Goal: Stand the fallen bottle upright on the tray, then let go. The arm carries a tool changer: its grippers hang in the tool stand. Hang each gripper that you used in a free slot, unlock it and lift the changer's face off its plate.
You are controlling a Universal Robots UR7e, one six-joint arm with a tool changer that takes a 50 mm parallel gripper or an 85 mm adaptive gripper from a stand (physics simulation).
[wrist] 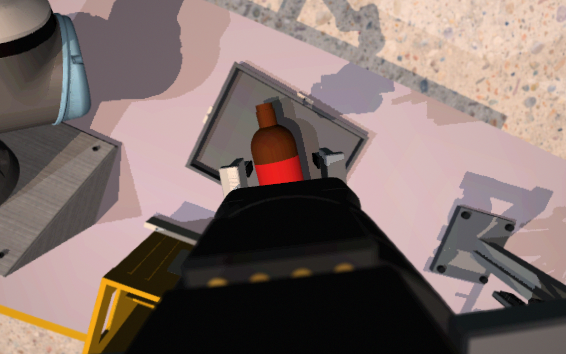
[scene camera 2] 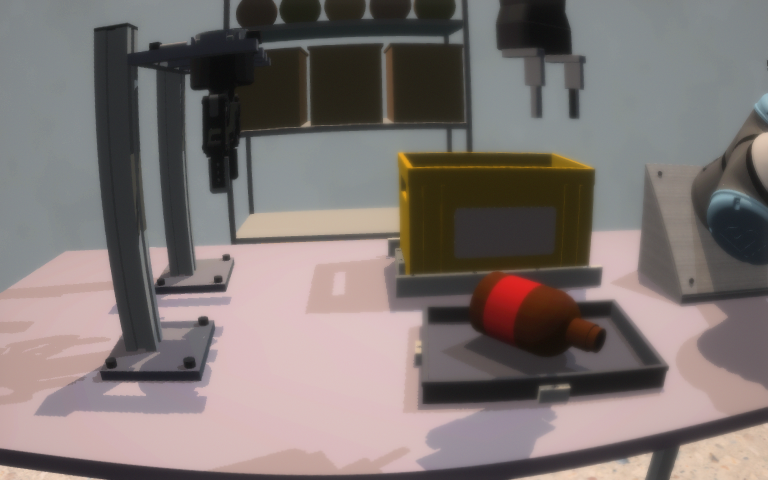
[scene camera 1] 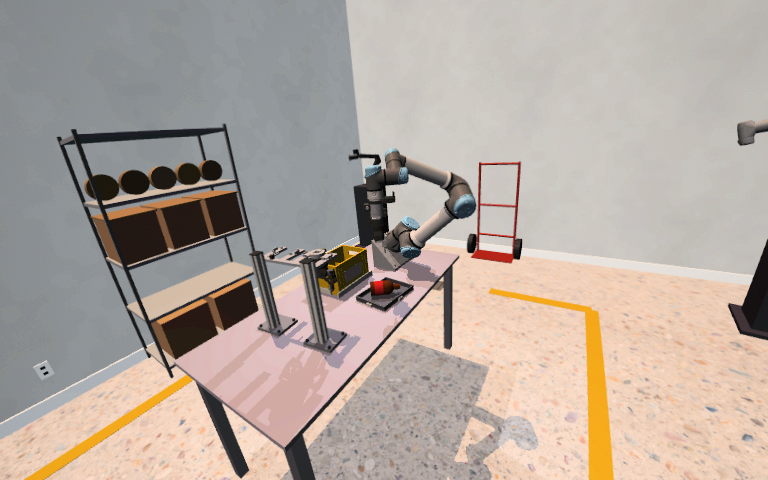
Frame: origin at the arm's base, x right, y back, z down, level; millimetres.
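Where they show: arm's base, link origin: [scene camera 1: 392, 243].
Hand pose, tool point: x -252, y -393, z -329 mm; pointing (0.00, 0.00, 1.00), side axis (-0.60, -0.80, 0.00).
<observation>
Things, the pixels of their centre, and the offset from my tool point. Level surfaces: height alone.
- brown bottle with a red label, body centre: [scene camera 2: 542, 321] [wrist: 274, 151] [scene camera 1: 385, 287] dx +2, dy +14, dz +409 mm
- dark tray, body centre: [scene camera 2: 537, 345] [wrist: 276, 151] [scene camera 1: 385, 292] dx +3, dy +11, dz +438 mm
- yellow crate, body centre: [scene camera 2: 492, 215] [wrist: 200, 319] [scene camera 1: 341, 268] dx +309, dy -16, dz +364 mm
- table, surface height: dz +451 mm
A brown bottle with a red label [scene camera 1: 383, 287] [scene camera 2: 523, 315] [wrist: 276, 150] lies on its side in the dark tray [scene camera 1: 369, 305] [scene camera 2: 481, 391] [wrist: 212, 120], its neck toward one side of the tray. My parallel gripper [scene camera 2: 555, 110] [wrist: 284, 162] is open and empty, pointing down high above the bottle; in the wrist view its fingers appear on either side of the red label. The black adaptive gripper [scene camera 2: 220, 141] hangs in the tool stand [scene camera 1: 315, 305] [scene camera 2: 121, 186], which has two upright posts. The bottle's base is hidden behind my gripper in the wrist view.
A yellow crate [scene camera 1: 346, 271] [scene camera 2: 504, 220] [wrist: 132, 287] stands behind the tray, between the tool stand and the arm's wedge-shaped base [scene camera 1: 387, 257] [scene camera 2: 662, 237] [wrist: 75, 190]. A storage shelf [scene camera 1: 150, 134] stands by the wall. A red hand truck [scene camera 1: 498, 205] stands beyond the table [scene camera 1: 226, 373].
</observation>
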